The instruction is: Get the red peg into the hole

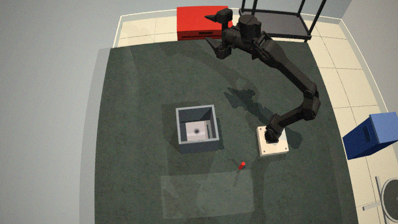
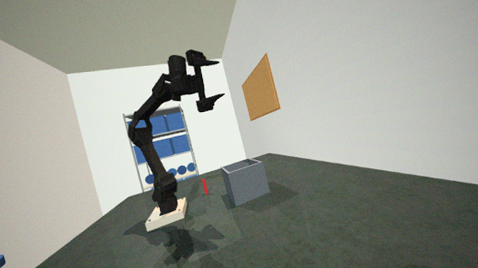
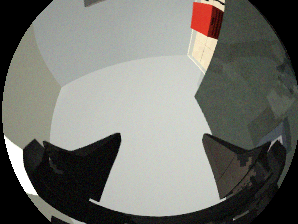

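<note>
Right now my gripper tip is 14 cm past the red peg, 40 cm to the right of it and 42 cm above it. Round my gripper tip: light grey plate (4 cm ahead, 23 cm to the left, 41 cm below).
</note>
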